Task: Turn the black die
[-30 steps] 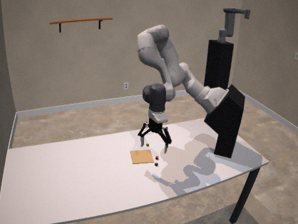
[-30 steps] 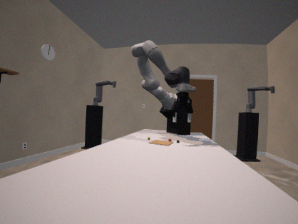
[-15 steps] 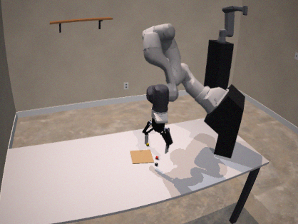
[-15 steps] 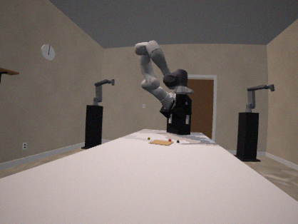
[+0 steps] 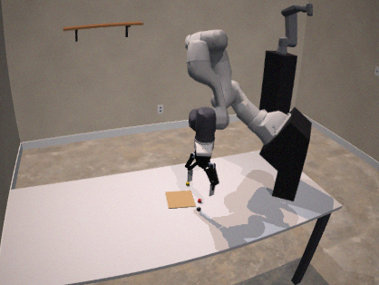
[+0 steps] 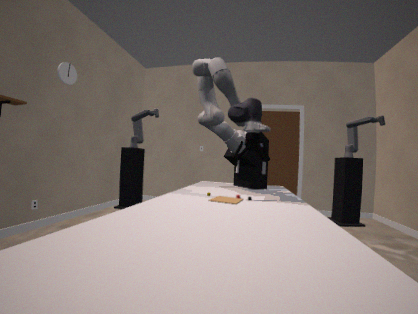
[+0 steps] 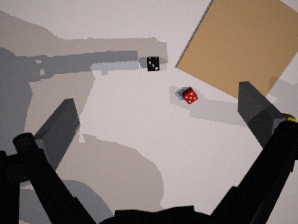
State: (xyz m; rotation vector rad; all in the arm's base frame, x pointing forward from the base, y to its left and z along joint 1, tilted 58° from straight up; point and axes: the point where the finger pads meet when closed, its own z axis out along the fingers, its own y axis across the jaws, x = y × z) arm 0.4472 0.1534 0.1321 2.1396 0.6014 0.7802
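Right now the black die is 14 cm below my hand. From my hand the other things lie so: yellow die (6 cm behind, 22 cm to the right, 14 cm below); tan mat (4 cm ahead, 12 cm to the right, 15 cm below); red die (4 cm behind, 6 cm to the right, 14 cm below).
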